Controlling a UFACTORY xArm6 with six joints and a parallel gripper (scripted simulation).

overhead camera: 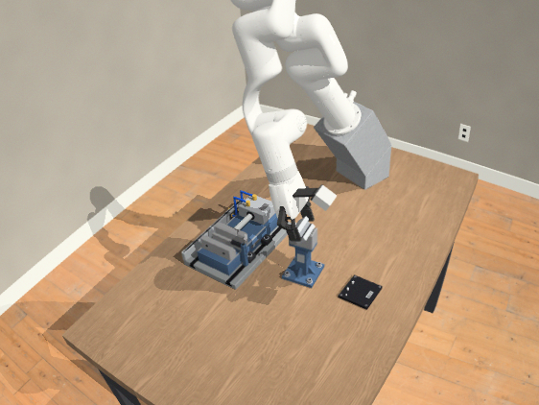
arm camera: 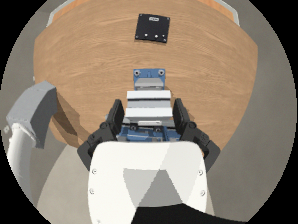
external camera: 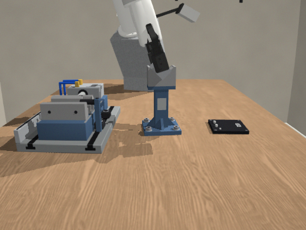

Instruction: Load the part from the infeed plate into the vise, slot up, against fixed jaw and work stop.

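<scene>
The part is 10 mm to the left of my hand and 10 mm below it. From my hand the other things lie so: blue work stop post 70 mm ahead, 140 mm to the right, 110 mm below; then black stop rod 70 mm ahead, 160 mm to the right, 80 mm below; then cylinder rod 10 mm behind, 210 mm to the right, 90 mm below.
</scene>
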